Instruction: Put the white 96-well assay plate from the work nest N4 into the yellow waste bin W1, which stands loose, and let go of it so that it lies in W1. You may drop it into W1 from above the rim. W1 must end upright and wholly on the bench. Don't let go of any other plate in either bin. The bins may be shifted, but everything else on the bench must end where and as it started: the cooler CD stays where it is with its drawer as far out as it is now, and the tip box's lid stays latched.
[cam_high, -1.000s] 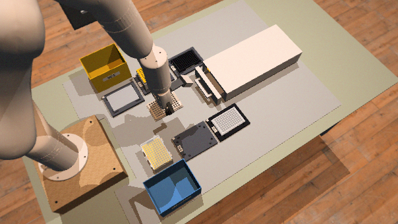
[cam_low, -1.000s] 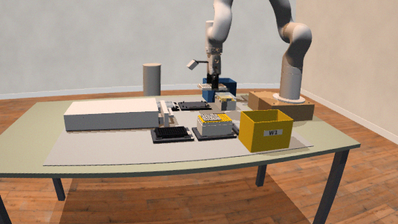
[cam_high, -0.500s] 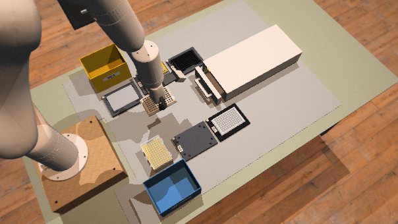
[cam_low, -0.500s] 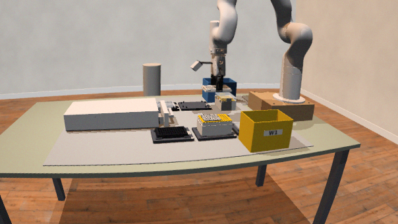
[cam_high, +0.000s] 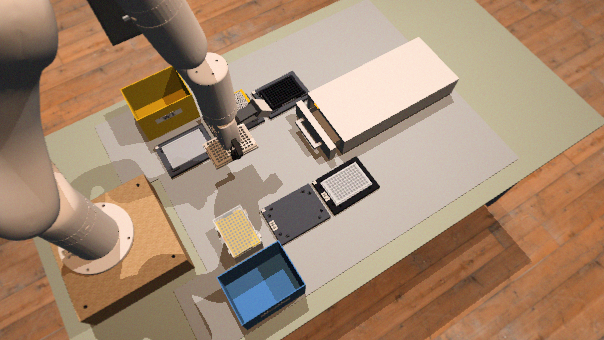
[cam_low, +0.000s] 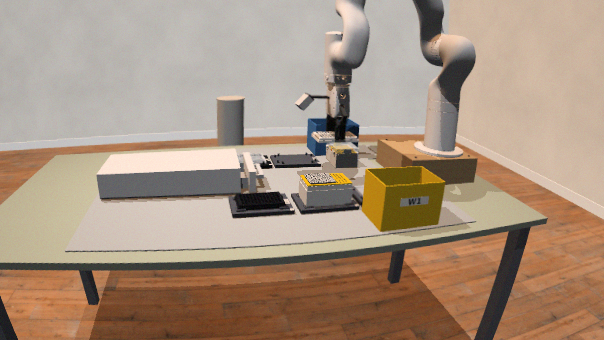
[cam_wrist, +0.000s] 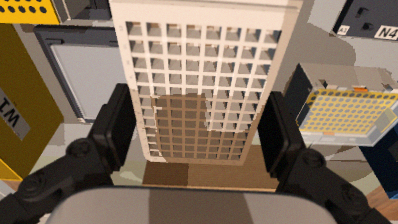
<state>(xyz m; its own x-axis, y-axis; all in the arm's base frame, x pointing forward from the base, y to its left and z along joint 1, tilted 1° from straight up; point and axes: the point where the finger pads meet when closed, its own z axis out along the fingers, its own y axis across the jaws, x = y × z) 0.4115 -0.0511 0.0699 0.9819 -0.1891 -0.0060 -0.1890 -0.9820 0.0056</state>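
The yellow bin W1 is 310 mm to the left of my hand, 120 mm below it and 40 mm behind it. The rest, counted from my hand: yellow-rimmed plate (140 mm to the left, 110 mm below, 100 mm ahead); then work nest N4 (230 mm to the right, 150 mm below, 30 mm ahead); then cream plate (10 mm below).
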